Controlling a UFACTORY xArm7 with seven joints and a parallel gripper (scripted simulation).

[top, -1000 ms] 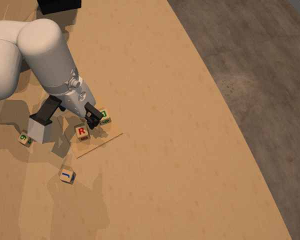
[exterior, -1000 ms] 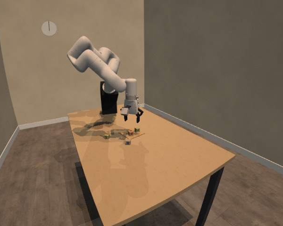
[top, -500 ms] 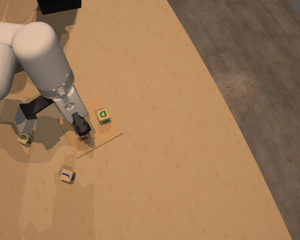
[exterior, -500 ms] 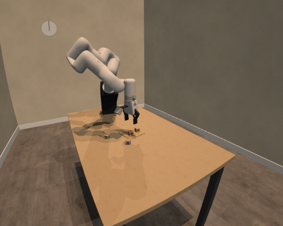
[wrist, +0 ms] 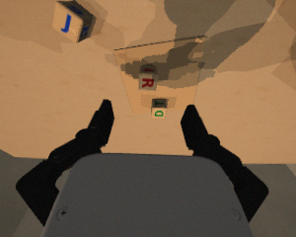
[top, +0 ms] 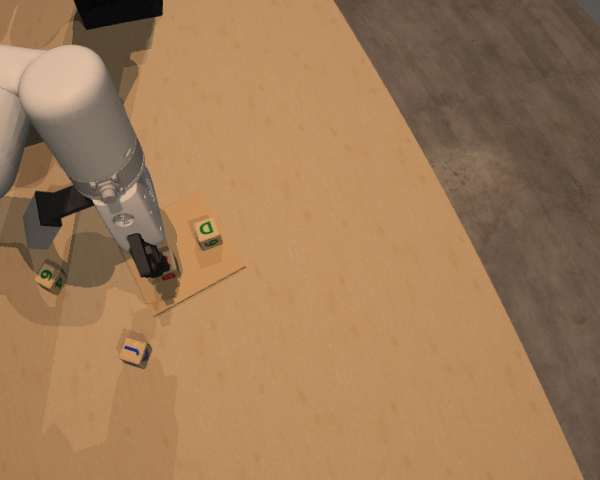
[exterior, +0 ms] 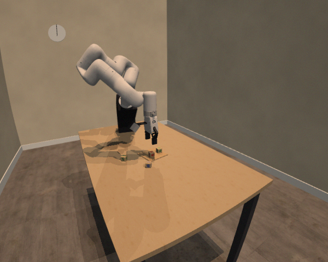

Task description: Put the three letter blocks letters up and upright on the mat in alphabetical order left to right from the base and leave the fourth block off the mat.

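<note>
The tan mat lies 110 mm below my hand, 30 mm behind it and 10 mm to the left of it. The rest, counted from my hand: green D block: 90 mm below, 60 mm to the left, 40 mm behind.
</note>
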